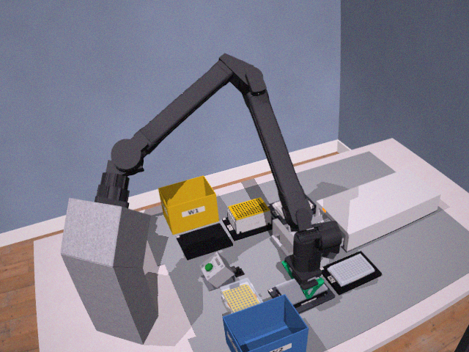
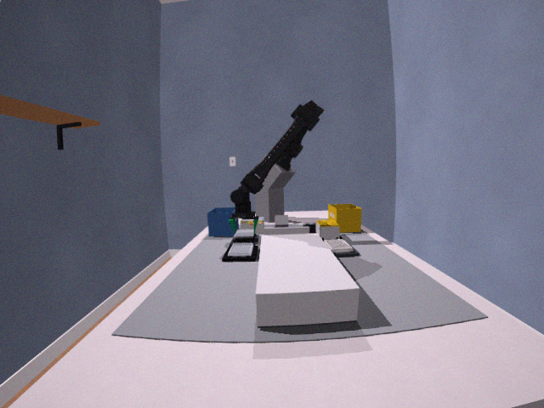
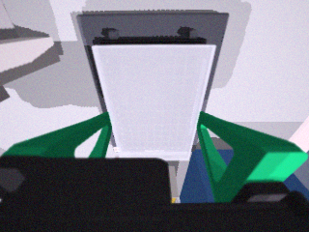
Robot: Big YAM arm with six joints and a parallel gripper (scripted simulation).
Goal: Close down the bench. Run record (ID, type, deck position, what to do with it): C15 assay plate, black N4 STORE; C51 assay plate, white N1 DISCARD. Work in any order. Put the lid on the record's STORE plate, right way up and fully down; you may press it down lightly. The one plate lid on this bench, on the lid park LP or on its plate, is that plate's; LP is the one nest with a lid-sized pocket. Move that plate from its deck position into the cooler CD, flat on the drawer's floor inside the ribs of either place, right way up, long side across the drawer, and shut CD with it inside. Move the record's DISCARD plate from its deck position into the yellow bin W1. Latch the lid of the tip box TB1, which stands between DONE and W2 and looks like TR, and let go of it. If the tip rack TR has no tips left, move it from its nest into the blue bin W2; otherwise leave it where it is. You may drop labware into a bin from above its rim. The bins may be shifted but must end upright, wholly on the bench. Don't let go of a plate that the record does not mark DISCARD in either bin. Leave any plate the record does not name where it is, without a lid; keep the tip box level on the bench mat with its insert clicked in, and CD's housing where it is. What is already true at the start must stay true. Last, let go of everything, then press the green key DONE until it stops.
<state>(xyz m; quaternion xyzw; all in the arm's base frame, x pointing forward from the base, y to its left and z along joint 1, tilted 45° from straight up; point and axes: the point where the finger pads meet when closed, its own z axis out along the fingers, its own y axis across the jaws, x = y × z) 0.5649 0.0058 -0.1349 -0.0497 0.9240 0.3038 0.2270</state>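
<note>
The clear plate lid is right at my hand. Also, from my hand: blue bin W2 (140 mm behind, 170 mm to the right); then black plate (20 mm below); then tip box TB1 (180 mm behind, 20 mm to the right).
</note>
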